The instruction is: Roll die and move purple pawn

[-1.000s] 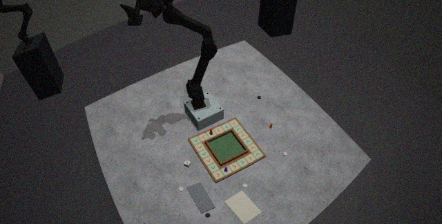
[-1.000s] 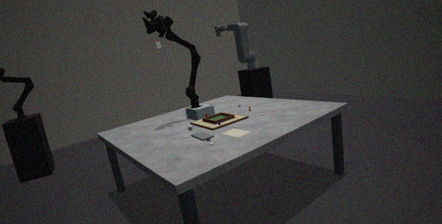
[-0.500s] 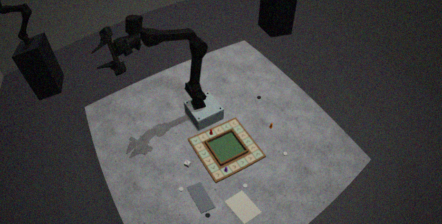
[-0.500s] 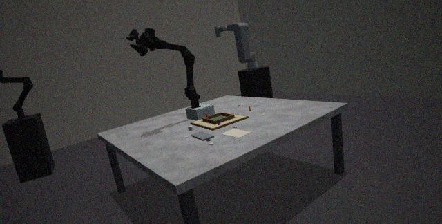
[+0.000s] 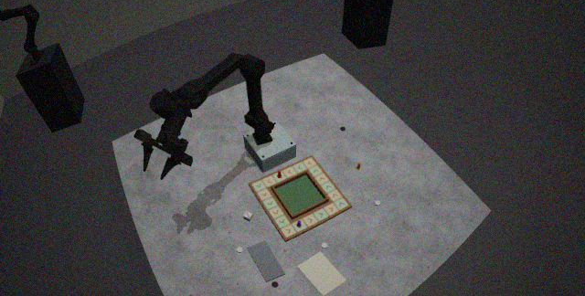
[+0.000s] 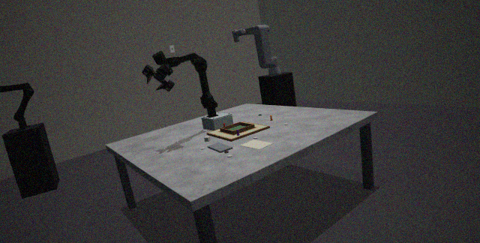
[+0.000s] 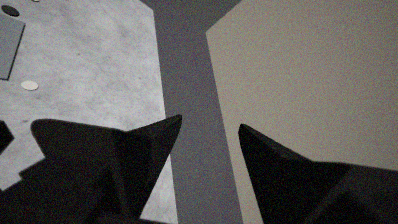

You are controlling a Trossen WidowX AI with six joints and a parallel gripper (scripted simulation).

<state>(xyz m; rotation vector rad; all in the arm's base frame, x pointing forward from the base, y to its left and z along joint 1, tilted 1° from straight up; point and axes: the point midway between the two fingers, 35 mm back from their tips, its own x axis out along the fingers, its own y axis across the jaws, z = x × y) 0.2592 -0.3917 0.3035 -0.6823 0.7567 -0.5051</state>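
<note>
Now: gripper tip 360 mm above the white die, 250 mm to the right of it and 10 mm short of it. Also, from my gripper tip: red pawn: 420 mm to the left, 350 mm below, 120 mm behind; purple pawn: 410 mm to the left, 350 mm below, 110 mm ahead; grey card: 370 mm below, 250 mm to the left, 200 mm ahead.
</note>
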